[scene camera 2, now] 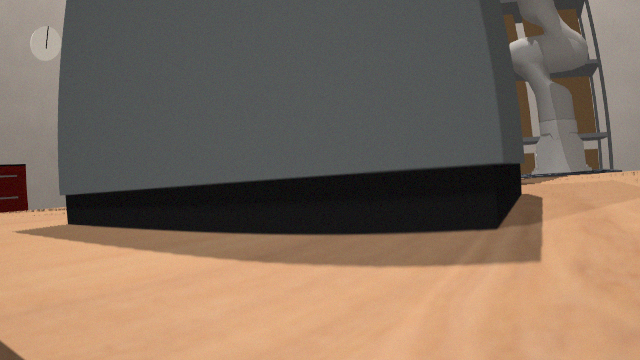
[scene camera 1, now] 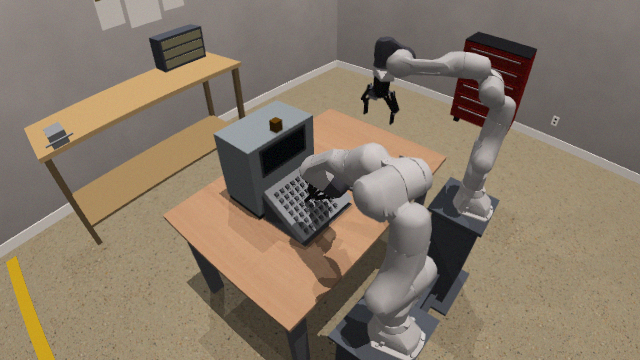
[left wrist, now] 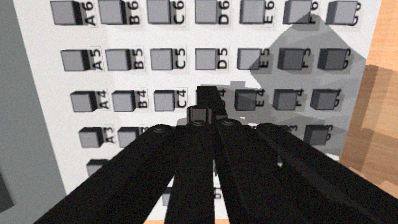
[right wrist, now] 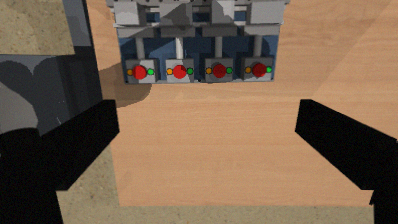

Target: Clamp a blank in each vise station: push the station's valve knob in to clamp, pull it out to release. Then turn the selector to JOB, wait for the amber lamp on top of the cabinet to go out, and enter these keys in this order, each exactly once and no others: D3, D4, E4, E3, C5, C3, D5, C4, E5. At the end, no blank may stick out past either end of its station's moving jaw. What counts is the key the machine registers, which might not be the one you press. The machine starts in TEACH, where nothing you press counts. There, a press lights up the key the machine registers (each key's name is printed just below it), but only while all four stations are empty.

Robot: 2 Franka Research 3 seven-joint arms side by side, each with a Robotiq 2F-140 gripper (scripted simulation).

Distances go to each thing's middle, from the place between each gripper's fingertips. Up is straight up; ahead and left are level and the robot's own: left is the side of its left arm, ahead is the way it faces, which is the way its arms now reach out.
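Labels:
Keypad (scene camera 1: 294, 230): 40 mm ahead of my left hand, 50 mm to the right of it and 70 mm below it. Going by its middle, the keypad is nearer to my left hand than to my right hand.
Relative to my right hand, the keypad is 11 cm ahead, 30 cm below and 40 cm to the left.

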